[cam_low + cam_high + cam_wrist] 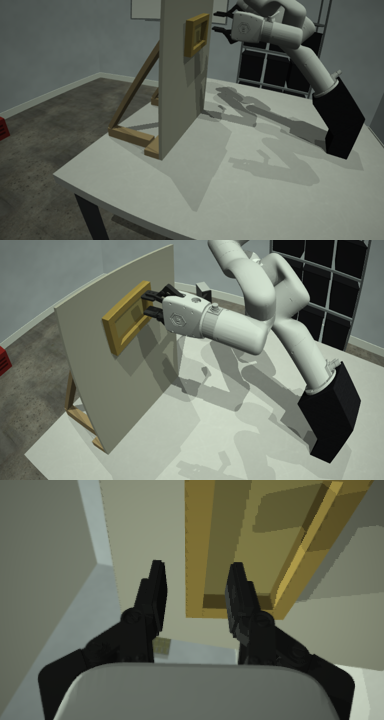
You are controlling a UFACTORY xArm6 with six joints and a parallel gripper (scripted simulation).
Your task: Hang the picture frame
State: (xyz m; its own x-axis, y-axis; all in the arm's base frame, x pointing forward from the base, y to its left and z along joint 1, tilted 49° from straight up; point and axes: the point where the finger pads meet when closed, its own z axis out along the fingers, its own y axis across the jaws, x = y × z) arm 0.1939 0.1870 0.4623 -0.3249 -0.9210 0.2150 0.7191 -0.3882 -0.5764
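Right now my hand is 80 mm short of the yellow-brown picture frame, 20 mm to the left of it and 50 mm above it. Also, from my hand: beige wall board (90 mm ahead, 40 mm to the right, 180 mm below).
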